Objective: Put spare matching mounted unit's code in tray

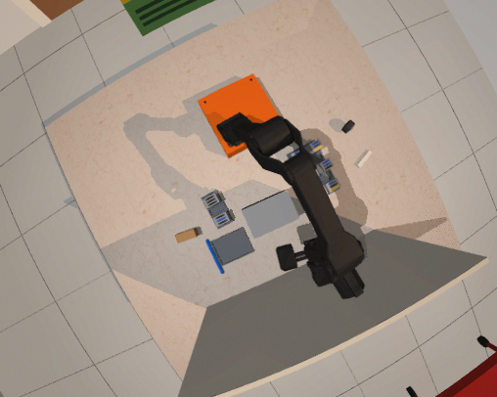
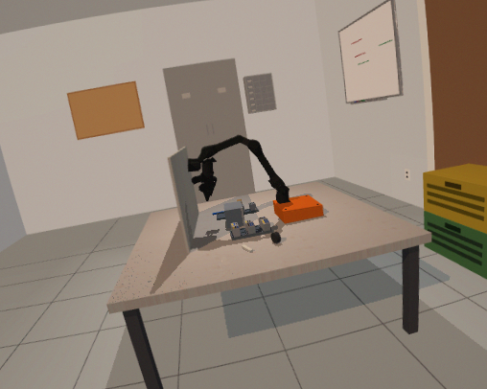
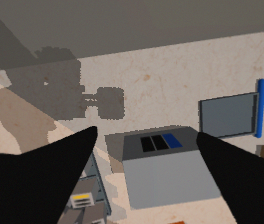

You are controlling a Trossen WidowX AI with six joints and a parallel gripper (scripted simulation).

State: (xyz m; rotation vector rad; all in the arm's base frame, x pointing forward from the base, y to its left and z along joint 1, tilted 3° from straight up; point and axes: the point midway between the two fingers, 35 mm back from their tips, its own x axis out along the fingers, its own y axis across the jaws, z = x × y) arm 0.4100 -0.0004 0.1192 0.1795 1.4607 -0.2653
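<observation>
Now: the grey spare 24 cm behind my gripper tip, 16 cm to the left of it and 13 cm below it. Also, from my gripper tip: dark grey tray (8 cm behind, 20 cm to the right, 17 cm below); then light grey box (12 cm behind, 2 cm to the right, 12 cm below); then grey panel (11 cm ahead, 6 cm to the right, 5 cm above).
</observation>
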